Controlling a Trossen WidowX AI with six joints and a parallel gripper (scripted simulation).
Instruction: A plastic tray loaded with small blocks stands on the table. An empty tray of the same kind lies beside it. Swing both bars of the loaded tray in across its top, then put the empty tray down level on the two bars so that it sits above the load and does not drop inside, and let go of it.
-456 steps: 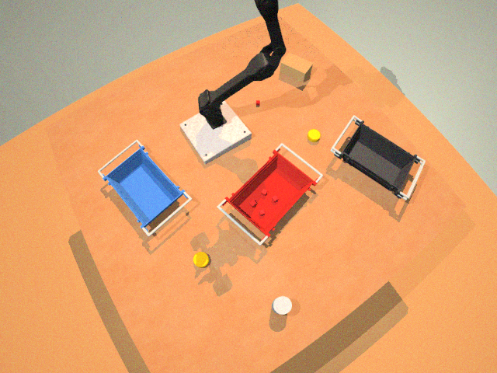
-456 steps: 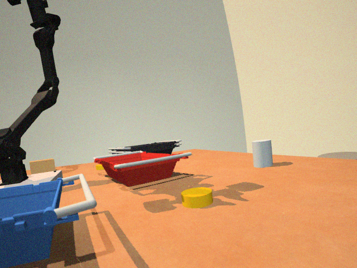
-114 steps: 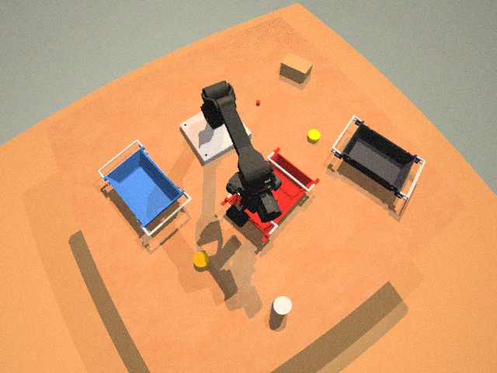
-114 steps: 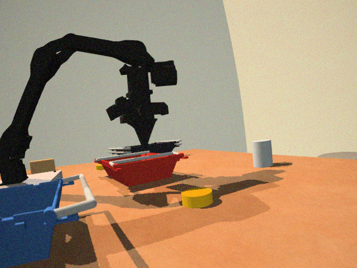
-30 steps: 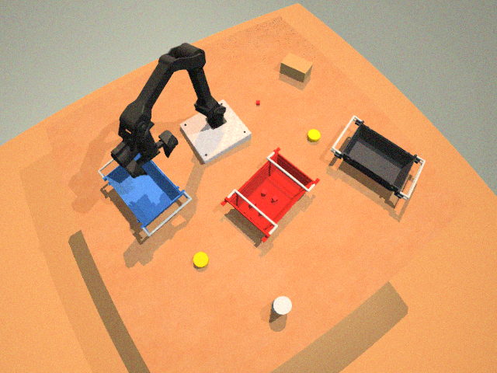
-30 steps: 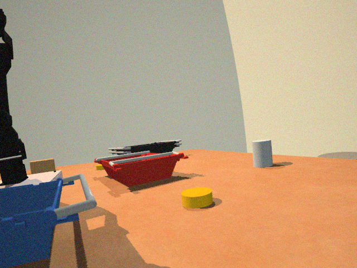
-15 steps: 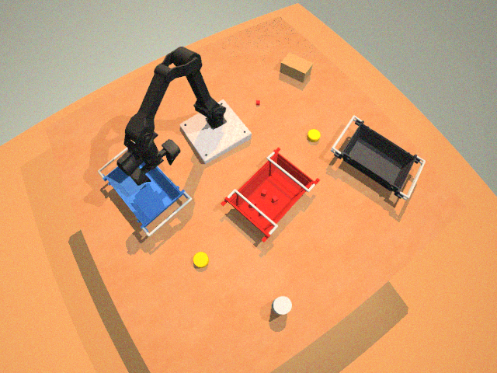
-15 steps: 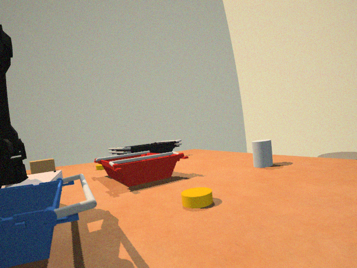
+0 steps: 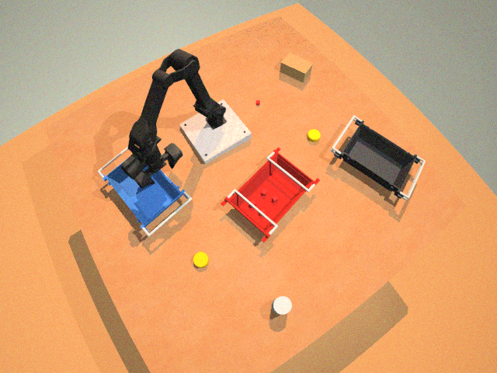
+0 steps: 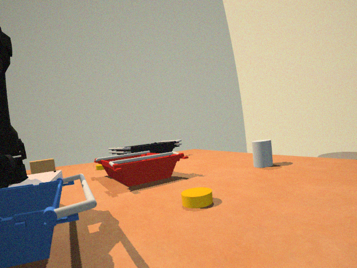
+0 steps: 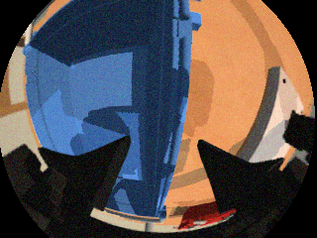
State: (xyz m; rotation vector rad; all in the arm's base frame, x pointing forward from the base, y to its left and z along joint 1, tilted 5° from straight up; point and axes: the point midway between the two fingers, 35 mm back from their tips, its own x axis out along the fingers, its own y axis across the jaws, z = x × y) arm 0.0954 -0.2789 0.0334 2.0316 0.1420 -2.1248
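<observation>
My gripper tip is now 2 cm short of the blue tray, 8 cm to the left of it and 3 cm below it. Round my gripper tip: tan box (17 cm behind, 73 cm to the left, 2 cm above); red cube (10 cm behind, 48 cm to the left).
</observation>
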